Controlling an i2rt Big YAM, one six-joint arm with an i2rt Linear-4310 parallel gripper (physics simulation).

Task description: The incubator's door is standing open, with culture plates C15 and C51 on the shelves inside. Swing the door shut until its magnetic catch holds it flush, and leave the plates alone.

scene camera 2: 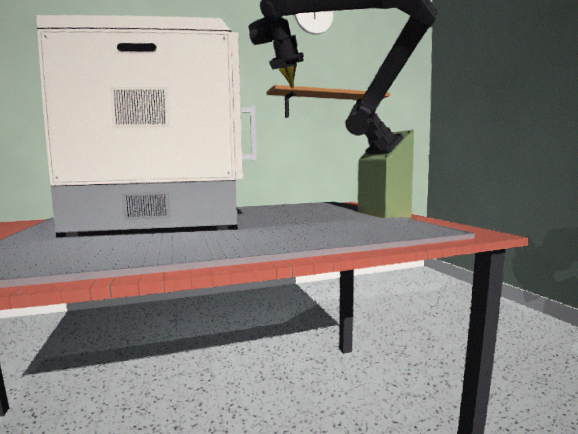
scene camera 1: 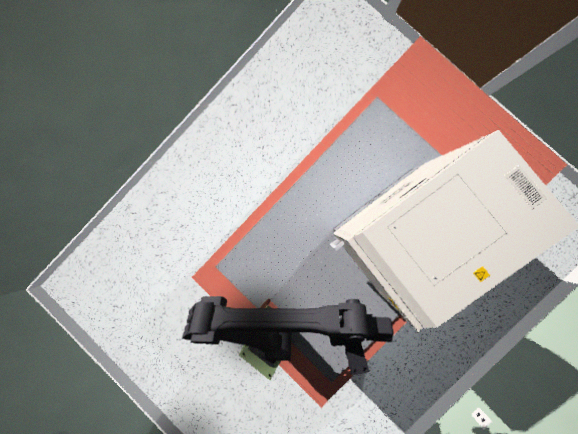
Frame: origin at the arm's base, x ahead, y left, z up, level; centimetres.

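Seen in the pictures: gripper, fingertip midpoint: (scene camera 2: 292,87); arm's base, link origin: (scene camera 2: 385,145).
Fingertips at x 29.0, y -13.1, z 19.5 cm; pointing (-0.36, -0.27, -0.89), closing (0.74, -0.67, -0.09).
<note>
Offsets run from my fingertips to a thing's top centre. "pt": to the spot under its first point. Level surfaces: height alone.
The cream incubator {dx +43.2, dy -5.4, dz +12.1 cm} (scene camera 1: 450,227) (scene camera 2: 140,145) stands on the grey mat. Its door {pt dx +24.5, dy +17.2, dz -10.4 cm} (scene camera 2: 239,107) shows edge-on in scene camera 2, lying along the front with no wide gap; a very small gap cannot be judged. The pale door handle {pt dx +21.1, dy +14.4, dz -22.6 cm} (scene camera 1: 336,244) (scene camera 2: 253,134) sticks out from the front. Plates C15 and C51 are hidden inside. My gripper (scene camera 2: 292,85) is shut and empty, pointing down in the air to the right of the door and handle in scene camera 2, and apart from them. Its fingertips cannot be made out in scene camera 1.
The green arm pedestal (scene camera 1: 260,364) (scene camera 2: 372,187) stands at one end of the red table (scene camera 1: 440,95) (scene camera 2: 320,270). My dark arm (scene camera 1: 280,319) (scene camera 2: 400,62) reaches over the mat {dz -42.9 cm} (scene camera 1: 320,190) (scene camera 2: 310,230). An orange wall shelf (scene camera 2: 330,93) is behind the gripper.
</note>
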